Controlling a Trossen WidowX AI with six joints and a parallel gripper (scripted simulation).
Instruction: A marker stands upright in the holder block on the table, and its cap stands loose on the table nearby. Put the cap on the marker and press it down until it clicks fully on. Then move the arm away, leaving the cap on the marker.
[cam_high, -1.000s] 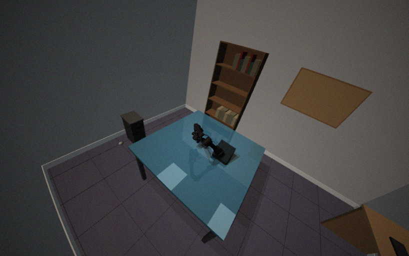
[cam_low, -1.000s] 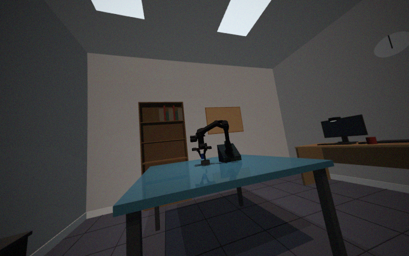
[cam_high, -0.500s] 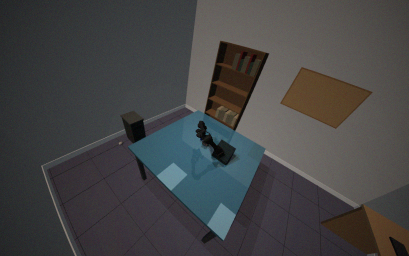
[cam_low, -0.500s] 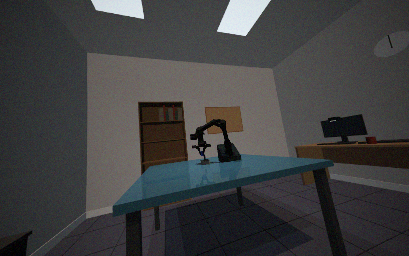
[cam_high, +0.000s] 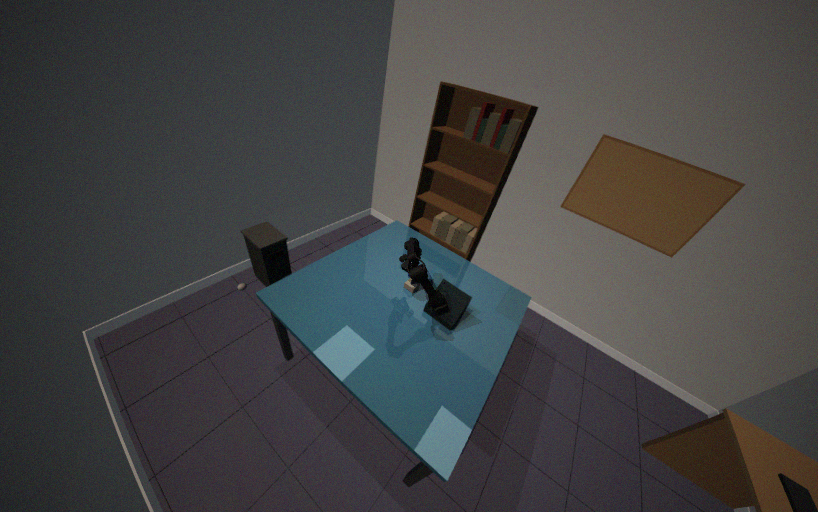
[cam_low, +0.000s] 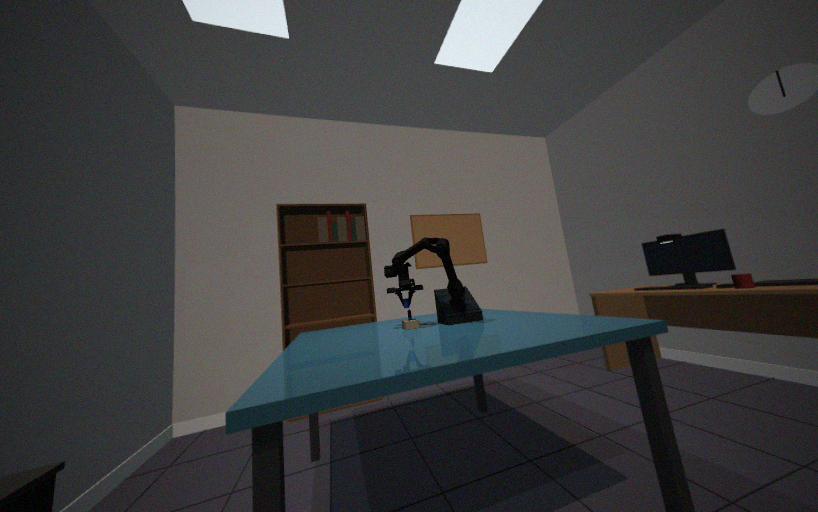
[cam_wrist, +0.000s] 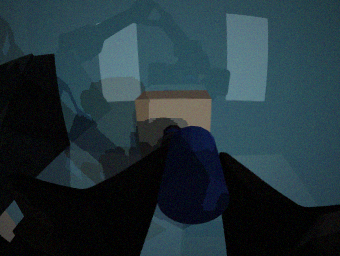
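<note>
Right now the holder block is 10 cm below my gripper tip, 2 cm to the right of it and 2 cm behind it. From my gripper tip the other things lie so: blue marker cap 1 cm above.
</note>
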